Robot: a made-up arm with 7 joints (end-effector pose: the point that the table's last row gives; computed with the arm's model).
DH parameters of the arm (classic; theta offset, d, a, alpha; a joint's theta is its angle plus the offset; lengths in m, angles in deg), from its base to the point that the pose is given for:
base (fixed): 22.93 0 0.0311 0
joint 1: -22.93 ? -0.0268 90
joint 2: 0 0.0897 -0.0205 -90
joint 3: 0 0.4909 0.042 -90
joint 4: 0 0.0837 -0.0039 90
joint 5: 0 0.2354 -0.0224 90
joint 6: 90 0.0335 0.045 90
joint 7: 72 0.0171 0.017 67.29
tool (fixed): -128.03 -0.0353 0 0
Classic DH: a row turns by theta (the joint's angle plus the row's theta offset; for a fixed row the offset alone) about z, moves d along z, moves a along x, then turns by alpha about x.
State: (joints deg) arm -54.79 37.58 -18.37 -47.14 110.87 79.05 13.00
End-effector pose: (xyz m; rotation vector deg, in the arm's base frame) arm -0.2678 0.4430 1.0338 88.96 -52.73 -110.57
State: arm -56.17 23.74 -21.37 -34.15 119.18 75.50 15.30
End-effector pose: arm -0.1655 0.3028 1.1837 74.58 -26.89 -136.49
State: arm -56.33 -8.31 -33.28 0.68 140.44 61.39 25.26
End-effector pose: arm 0.0868 -0.1784 1.2446 29.24 55.45 -153.65
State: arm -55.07 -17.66 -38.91 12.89 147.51 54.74 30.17
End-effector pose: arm 0.1439 -0.3187 1.1734 16.98 80.29 -143.62
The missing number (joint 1, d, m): 0.5348
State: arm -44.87 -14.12 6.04 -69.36 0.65 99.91 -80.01
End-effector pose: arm -0.1255 0.0360 1.0603 -74.14 1.82 -32.92
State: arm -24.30 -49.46 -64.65 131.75 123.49 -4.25 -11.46
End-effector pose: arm 0.1961 -0.3076 0.5921 53.90 -120.67 72.86
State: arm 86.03 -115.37 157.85 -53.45 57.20 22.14 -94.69
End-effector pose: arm 0.2393 0.5279 0.1032 -77.10 50.20 -139.09
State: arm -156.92 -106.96 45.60 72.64 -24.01 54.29 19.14
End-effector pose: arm -0.4011 -0.3143 0.2355 61.59 -112.37 46.59
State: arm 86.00 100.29 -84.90 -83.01 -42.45 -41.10 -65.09
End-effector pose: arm -0.1545 -0.4803 0.4274 60.90 -56.58 90.02
